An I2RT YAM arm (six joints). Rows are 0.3 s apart.
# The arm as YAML. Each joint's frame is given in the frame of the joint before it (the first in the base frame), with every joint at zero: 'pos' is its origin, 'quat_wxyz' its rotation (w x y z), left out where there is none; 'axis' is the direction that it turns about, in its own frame. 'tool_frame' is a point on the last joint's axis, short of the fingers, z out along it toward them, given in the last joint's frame.
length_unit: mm
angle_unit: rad
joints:
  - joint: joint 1
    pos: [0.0, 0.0, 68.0]
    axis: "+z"
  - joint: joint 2
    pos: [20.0, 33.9, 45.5]
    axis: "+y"
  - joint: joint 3
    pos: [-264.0, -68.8, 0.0]
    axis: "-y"
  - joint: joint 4
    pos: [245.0, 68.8, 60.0]
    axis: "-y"
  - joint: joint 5
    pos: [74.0, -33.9, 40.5]
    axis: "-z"
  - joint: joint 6
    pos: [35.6, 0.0, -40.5]
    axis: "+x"
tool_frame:
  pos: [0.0, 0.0, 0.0]
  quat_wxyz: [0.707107, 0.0, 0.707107, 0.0]
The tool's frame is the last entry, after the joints.
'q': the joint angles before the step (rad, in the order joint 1, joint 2, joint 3, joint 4, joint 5, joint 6). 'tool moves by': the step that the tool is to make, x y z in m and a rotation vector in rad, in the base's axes. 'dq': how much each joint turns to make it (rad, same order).
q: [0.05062 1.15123 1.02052 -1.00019 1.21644 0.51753]
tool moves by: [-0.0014 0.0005 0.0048 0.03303 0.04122 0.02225]
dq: [0.00018 0.00363 0.02985 -0.05160 -0.04107 -0.01517]
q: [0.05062 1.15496 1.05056 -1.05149 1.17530 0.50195]
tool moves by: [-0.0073 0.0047 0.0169 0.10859 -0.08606 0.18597]
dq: [0.01077 -0.11557 -0.02406 0.18145 -0.18083 -0.20332]
